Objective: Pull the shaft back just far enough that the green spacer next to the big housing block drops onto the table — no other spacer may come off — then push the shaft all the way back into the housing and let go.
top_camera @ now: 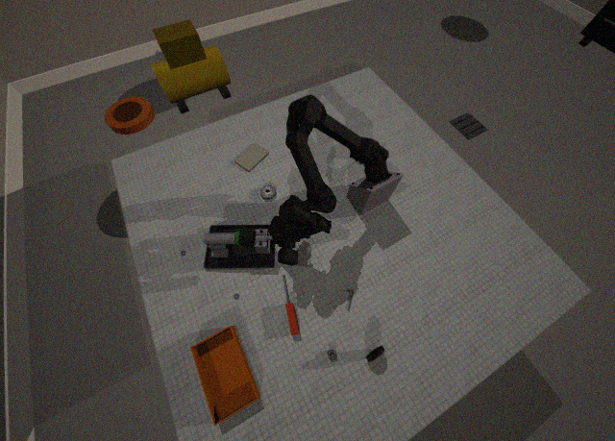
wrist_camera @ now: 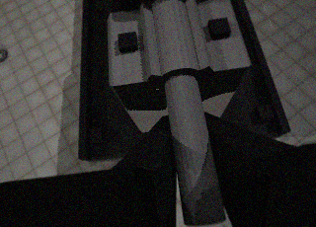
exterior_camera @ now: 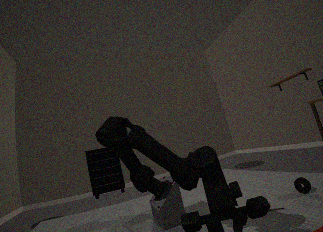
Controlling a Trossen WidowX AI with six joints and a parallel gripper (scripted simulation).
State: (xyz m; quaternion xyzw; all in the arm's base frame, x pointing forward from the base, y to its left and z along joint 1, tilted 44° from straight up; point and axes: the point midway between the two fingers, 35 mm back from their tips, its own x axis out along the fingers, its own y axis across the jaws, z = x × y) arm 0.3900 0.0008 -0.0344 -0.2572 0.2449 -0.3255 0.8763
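The dark spacer lies 60 mm ahead of my gripper tip, 30 mm to the right of it and 20 mm above it. Also, from my gripper tip: green spacer (90 mm ahead, 40 mm to the right, 20 mm above); then grey shaft (40 mm ahead, 20 mm to the right, 20 mm above); then orange tray (270 mm ahead, 280 mm to the left, 50 mm below).
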